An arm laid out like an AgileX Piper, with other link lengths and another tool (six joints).
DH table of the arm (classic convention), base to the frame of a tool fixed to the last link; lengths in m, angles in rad. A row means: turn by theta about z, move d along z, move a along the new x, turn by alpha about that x. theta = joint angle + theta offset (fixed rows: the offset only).
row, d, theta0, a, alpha
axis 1, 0.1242, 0, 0, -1.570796
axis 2, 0, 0.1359, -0.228, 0
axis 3, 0, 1.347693, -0.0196, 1.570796
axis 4, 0.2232, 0, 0, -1.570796
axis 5, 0, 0, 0, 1.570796
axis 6, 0.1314, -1.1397, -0.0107, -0.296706
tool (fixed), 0.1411, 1.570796, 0, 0
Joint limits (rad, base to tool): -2.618..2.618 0..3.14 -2.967..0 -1.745..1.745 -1.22..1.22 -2.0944..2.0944
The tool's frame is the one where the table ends.
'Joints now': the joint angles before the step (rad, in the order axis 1, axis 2, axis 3, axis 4, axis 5, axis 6). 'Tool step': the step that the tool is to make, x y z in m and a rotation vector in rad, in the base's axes. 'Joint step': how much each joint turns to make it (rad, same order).
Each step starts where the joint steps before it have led.
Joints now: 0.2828 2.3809 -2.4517 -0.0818 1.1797 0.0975
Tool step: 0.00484 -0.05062 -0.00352 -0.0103 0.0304 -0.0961
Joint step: -0.0973 0.0000 0.0000 -0.0011 0.0317 -0.0045
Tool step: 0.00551 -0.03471 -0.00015 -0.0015 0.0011 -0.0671
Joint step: -0.0690 0.0000 0.0000 -0.0002 0.0011 -0.0023
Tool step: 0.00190 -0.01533 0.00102 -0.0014 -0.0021 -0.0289
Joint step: -0.0298 -0.0020 -0.0002 -0.0010 0.0001 -0.0013
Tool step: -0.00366 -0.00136 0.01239 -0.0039 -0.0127 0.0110
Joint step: -0.0025 -0.0424 0.0267 0.0027 0.0022 -0.0153
